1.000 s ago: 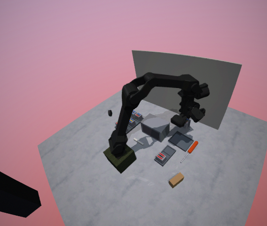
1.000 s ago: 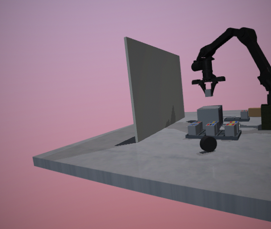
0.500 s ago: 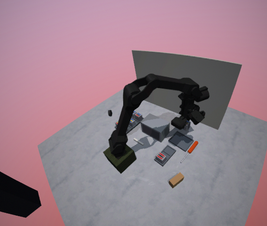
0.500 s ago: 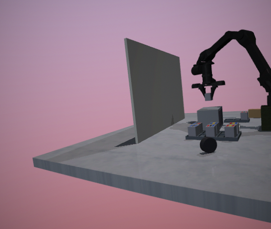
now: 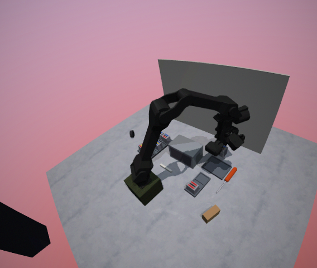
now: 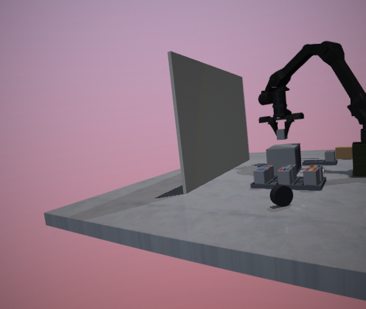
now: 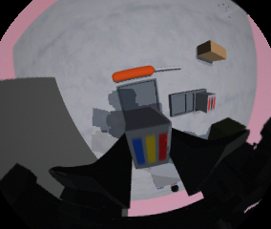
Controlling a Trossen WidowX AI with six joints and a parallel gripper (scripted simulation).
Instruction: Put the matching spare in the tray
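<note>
Now: gripper tip 1 cm past the flat grey tray and 12 cm above it. Round my gripper tip: dark rack (15 cm behind, 2 cm to the left, 12 cm below); then cardboard box (24 cm behind, 12 cm to the right, 10 cm below); then mounted unit (5 cm behind, 19 cm to the left, 7 cm below).
</note>
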